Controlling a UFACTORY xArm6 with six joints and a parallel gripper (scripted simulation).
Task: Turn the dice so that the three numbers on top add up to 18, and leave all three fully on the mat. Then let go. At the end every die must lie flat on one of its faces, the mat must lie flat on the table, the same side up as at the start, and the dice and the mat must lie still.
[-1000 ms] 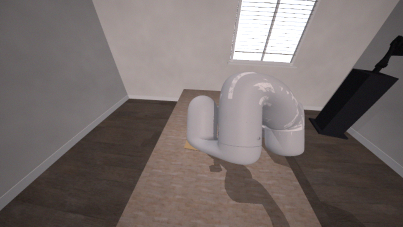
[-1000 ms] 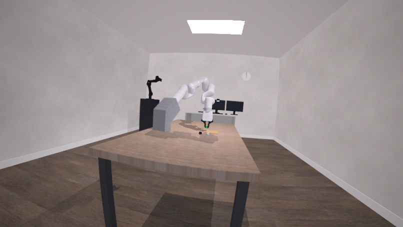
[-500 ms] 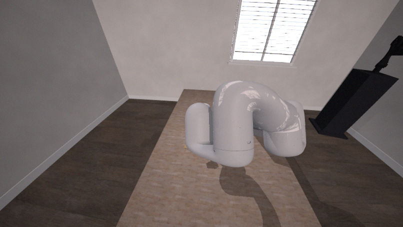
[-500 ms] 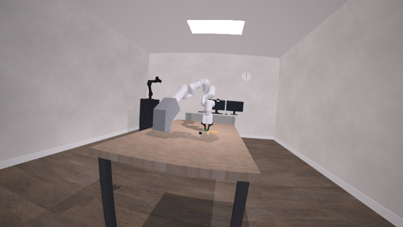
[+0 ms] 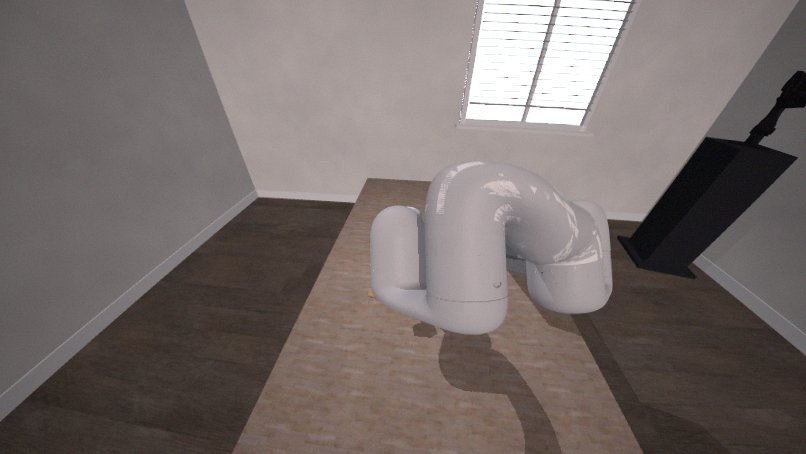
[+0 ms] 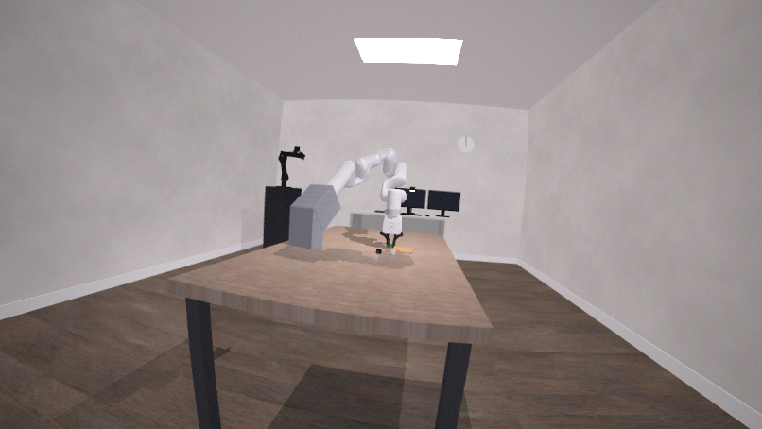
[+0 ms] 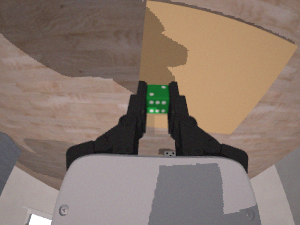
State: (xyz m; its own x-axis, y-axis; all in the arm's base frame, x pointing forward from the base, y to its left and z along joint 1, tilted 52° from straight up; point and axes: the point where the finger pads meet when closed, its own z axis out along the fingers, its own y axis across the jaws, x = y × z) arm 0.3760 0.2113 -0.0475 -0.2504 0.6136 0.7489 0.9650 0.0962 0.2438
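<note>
The green die is 1 cm below my hand. The rest, counted from my hand: black die: 1 cm behind, 15 cm to the right, 2 cm below; then mat: 5 cm ahead, 1 cm to the left, 3 cm below; then white die: 6 cm ahead, 14 cm to the right, 2 cm below.
</note>
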